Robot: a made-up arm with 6 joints.
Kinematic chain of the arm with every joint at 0, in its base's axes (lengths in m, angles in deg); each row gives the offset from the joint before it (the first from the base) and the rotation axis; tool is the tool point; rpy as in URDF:
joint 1: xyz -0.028 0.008 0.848 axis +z
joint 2: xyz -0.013 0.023 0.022 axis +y
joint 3: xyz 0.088 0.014 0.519 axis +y
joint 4: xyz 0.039 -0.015 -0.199 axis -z
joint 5: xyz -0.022 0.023 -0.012 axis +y
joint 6: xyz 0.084 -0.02 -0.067 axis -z
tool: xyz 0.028 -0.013 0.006 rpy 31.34 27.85 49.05
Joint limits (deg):
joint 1: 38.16..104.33
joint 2: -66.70..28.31
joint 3: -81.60..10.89
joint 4: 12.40..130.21
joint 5: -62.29..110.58
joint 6: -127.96..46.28
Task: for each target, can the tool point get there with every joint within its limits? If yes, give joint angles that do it. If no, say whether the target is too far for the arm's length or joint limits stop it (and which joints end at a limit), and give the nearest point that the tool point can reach.
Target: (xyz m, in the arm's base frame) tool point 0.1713 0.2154 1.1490
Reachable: yes | joints 60.58 9.69 -16.70 63.64 -19.34 -26.86
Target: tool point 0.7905 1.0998 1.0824
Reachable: no: too far | nearest point 0.3535 0.5169 1.1689 | short by 0.734 m
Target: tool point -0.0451 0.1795 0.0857
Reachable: no: joint limits stop it (at a limit: joint 2, joint 4) | nearest point -0.0552 0.2806 0.9408 | short by 0.861 m
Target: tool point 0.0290 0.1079 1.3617
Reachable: yes | joints 63.10 -31.81 -50.45 24.15 38.96 27.34
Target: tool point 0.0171 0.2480 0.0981
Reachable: no: joint limits stop it (at a limit: joint 2, joint 4) | nearest point 0.0263 0.2969 0.9390 | short by 0.842 m
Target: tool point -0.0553 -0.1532 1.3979
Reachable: yes | joints 63.02 -49.25 -44.25 33.27 -35.54 23.16
